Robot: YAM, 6 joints.
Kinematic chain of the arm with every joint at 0, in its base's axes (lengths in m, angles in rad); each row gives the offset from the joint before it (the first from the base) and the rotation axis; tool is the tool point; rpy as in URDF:
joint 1: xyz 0 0 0.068 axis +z
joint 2: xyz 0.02 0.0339 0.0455 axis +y
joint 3: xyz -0.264 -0.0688 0 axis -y
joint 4: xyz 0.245 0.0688 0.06 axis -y
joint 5: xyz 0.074 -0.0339 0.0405 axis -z
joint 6: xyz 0.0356 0 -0.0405 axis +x
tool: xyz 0 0 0 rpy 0 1.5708 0
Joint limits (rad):
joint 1: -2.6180..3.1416
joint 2: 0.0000..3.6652
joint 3: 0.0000..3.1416
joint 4: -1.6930..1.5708
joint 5: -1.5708..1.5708
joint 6: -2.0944..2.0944
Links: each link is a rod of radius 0.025 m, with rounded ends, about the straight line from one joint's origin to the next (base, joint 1, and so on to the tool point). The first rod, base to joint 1, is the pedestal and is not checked.
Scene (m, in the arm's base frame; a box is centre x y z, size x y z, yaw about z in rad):
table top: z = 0
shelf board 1: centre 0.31 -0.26 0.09 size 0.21 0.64 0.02 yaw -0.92
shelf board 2: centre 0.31 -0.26 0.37 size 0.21 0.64 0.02 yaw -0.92
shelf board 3: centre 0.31 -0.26 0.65 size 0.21 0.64 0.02 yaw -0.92
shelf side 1: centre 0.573 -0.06 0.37 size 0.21 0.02 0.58 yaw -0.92
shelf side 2: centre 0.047 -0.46 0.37 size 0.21 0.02 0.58 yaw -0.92
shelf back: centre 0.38 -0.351 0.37 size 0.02 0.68 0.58 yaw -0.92
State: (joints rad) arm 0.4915 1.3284 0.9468 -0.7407 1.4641 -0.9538
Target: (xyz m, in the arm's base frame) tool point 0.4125 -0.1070 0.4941
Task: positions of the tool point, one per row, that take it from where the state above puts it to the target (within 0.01 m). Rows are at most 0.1 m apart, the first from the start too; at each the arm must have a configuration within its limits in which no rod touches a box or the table.
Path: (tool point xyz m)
1: 0.2862 0.0695 0.3110
2: 0.3378 0.0414 0.3588
3: 0.3785 0.0000 0.4063
4: 0.4043 -0.0511 0.4520
5: 0.4125 -0.1070 0.4941

